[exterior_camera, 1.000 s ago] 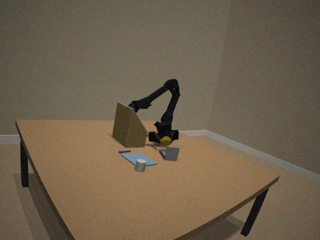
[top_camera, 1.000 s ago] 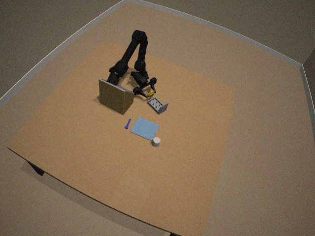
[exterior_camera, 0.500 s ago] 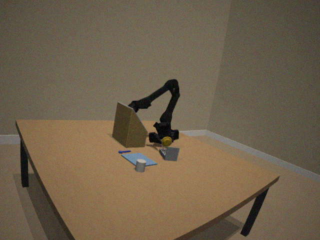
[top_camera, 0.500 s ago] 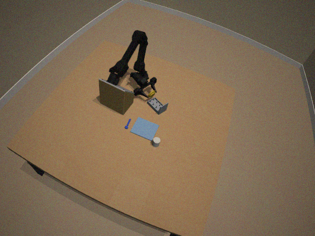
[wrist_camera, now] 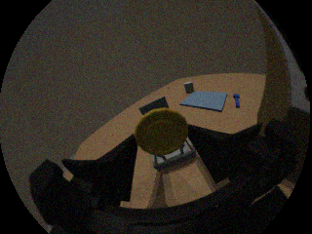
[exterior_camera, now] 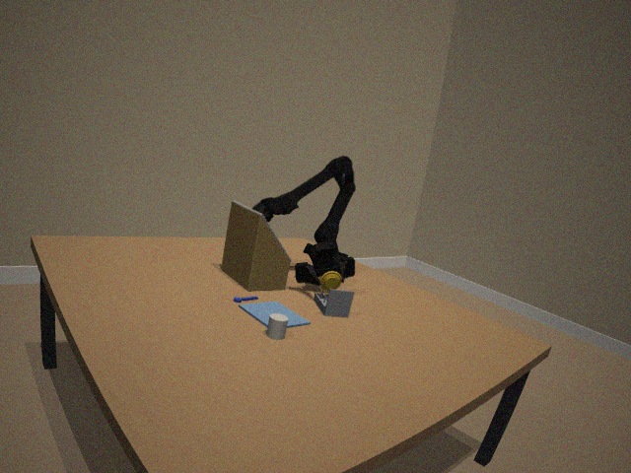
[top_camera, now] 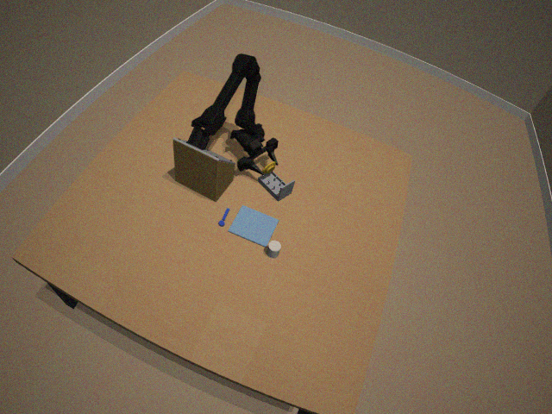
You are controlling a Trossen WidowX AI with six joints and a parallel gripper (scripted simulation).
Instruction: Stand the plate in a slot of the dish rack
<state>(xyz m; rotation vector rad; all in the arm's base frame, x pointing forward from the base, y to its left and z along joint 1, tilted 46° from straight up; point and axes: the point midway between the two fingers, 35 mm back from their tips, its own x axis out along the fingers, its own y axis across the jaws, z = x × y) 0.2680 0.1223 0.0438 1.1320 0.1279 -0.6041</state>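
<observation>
Right now the grey dish rack is 3 cm ahead of my gripper tip, 2 cm to the right of it and 4 cm below it. Also, from my gripper tip: blue spoon (11 cm behind, 24 cm to the right, 6 cm below); then yellow plate (1 cm behind); then light blue mat (1 cm ahead, 23 cm to the right, 6 cm below).
</observation>
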